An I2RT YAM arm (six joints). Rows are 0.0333 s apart.
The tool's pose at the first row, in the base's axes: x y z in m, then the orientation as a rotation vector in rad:
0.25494 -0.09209 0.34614 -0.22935 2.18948 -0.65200
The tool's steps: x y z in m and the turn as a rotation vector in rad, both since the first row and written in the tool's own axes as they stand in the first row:
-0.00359 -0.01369 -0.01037 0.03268 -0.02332 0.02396
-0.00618 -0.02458 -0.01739 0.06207 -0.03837 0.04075
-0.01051 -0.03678 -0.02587 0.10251 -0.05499 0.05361
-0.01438 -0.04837 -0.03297 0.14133 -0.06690 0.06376
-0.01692 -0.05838 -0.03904 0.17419 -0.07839 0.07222
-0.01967 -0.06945 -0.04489 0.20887 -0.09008 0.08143
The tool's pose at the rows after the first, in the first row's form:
0.24863 -0.09849 0.36121 -0.19249 2.15441 -0.66804
0.24438 -0.10414 0.37237 -0.16317 2.12825 -0.68620
0.24006 -0.10971 0.38615 -0.13311 2.09593 -0.71739
0.23654 -0.11545 0.39857 -0.10563 2.06825 -0.74909
0.23302 -0.12073 0.40873 -0.08305 2.04309 -0.77524
0.22975 -0.12691 0.41948 -0.05890 2.01655 -0.80242

